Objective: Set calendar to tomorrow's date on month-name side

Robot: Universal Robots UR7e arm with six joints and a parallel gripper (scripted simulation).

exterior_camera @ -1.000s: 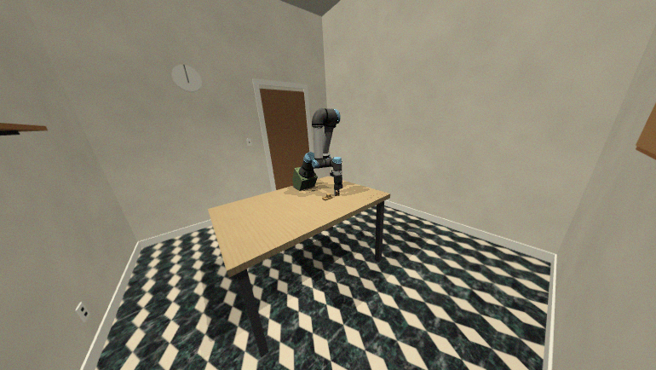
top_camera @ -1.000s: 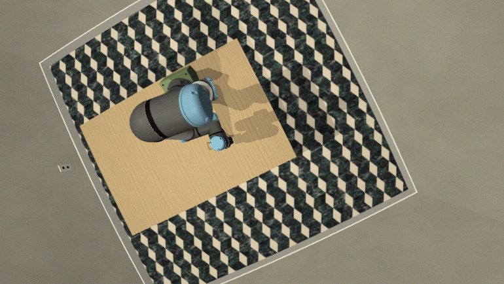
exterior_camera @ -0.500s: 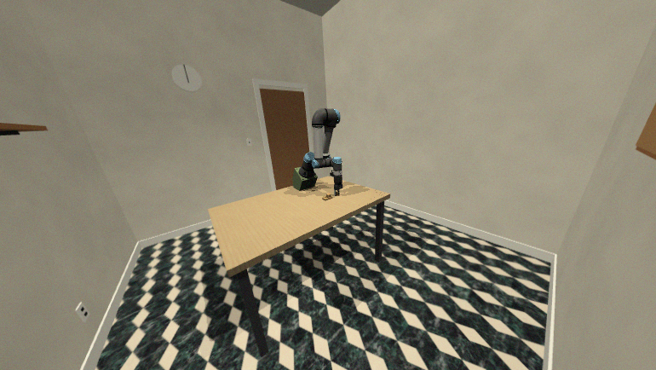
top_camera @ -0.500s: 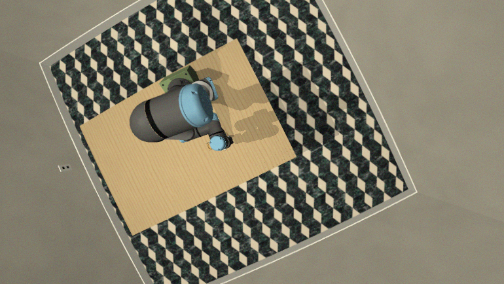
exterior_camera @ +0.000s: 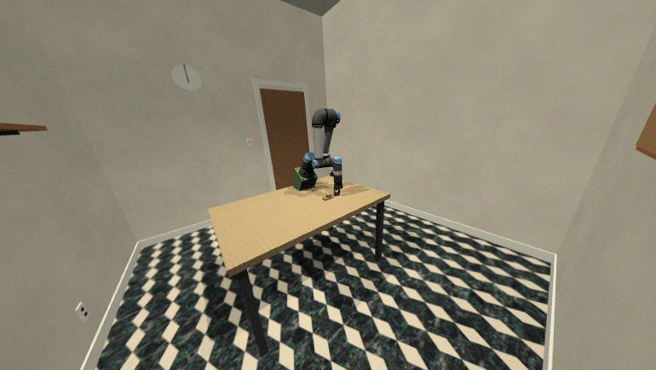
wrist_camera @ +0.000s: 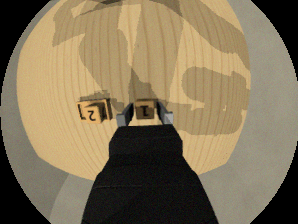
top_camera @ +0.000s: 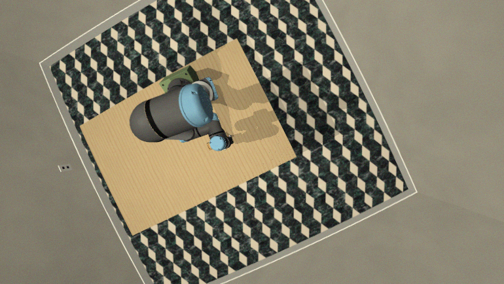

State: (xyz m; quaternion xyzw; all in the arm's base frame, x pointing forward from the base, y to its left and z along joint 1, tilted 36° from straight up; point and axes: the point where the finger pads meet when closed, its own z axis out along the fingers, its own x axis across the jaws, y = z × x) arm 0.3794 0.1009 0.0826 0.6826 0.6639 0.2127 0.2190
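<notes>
Right now my hand is 10 mm above the wooden cube. Also, from my hand: wooden tray 110 mm to the right, 20 mm below.
</notes>
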